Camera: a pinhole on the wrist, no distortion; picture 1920 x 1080 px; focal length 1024.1 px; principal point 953.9 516.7 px. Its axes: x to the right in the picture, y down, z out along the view. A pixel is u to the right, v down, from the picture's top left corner.
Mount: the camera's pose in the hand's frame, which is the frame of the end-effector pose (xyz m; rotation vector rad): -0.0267 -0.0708 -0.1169 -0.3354 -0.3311 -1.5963
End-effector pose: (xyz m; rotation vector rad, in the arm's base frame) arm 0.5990 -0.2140 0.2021 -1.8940 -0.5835 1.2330
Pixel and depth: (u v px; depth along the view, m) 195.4 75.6 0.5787
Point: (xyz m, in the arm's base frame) 0.2612 -0.6414 -0.1755
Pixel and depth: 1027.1 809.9 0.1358
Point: 0.5955 -0.1849 0.2134
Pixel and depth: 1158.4 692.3 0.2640
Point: 0.4756 -0.1393 0.1701
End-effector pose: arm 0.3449 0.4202 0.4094 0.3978 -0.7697 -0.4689
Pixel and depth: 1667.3 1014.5 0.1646
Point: 0.2878 0.2873 0.4341
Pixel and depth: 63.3 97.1 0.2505
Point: 0.3170 0.6728 0.4768
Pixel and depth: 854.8 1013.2 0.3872
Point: 0.3146 0.3849 0.7062
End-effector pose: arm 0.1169 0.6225 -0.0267 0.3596 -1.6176 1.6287
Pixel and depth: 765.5 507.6 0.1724
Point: 0.1038 0.5927 -0.0600
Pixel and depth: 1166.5 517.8 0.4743
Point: -0.0064 0.2860 -0.0164
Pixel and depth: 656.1 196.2 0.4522
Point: -0.0285 0.3781 -0.2705
